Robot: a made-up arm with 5 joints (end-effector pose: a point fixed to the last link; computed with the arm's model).
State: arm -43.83 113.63 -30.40 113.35 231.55
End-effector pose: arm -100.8 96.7 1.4 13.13 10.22 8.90
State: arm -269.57 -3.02 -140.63 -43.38 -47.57
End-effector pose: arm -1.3 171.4 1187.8 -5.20 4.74 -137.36
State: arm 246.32 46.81 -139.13 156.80 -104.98
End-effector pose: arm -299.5 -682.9 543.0 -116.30 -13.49 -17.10
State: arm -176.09 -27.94 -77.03 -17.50 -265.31
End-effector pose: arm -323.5 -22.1 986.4 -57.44 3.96 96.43
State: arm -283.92 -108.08 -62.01 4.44 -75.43
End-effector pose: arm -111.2 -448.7 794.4 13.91 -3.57 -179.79
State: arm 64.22 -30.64 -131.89 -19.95 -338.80
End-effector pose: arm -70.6 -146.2 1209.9 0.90 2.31 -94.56
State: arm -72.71 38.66 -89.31 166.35 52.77
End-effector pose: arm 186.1 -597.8 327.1 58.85 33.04 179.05
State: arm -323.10 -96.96 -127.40 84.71 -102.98
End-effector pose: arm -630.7 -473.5 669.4 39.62 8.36 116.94
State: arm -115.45 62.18 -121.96 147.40 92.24
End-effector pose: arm -324.2 -681.2 208.9 92.38 -2.24 154.46
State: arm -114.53 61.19 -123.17 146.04 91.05
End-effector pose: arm -316.1 -692.7 228.2 95.94 -1.04 155.36
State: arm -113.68 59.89 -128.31 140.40 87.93
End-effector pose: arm -315.3 -719.0 274.6 108.03 1.97 156.96
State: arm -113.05 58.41 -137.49 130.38 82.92
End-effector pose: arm -320.7 -753.6 356.4 128.91 5.52 161.39
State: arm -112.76 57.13 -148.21 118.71 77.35
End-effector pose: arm -326.0 -777.0 459.9 152.94 5.83 168.49
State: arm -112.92 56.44 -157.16 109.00 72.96
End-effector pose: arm -329.7 -779.8 549.6 172.08 2.42 173.95
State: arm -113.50 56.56 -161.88 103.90 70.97
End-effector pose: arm -336.7 -774.4 591.8 -178.66 -0.46 175.52
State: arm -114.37 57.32 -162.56 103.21 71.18
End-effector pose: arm -349.7 -772.1 586.9 -178.08 -0.66 174.44
